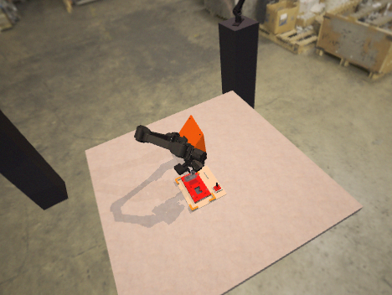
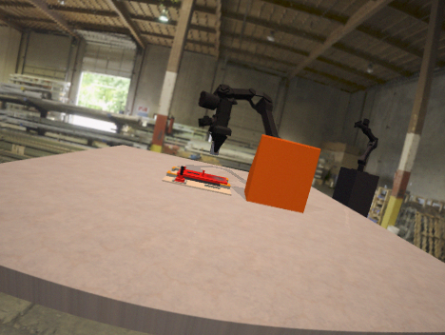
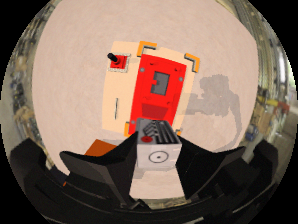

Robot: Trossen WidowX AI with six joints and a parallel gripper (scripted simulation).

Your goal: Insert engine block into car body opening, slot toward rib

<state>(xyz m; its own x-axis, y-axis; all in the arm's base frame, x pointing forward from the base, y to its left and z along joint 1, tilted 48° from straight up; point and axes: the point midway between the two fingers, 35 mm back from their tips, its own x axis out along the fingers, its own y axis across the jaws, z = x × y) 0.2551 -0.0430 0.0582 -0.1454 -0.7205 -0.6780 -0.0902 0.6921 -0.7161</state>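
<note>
Now: the black peg 10 cm ahead of my gripper tip, 9 cm to the left of it and 9 cm below it. The rest, counted from my gripper tip: engine block (1 cm to the right, 1 cm above).
</note>
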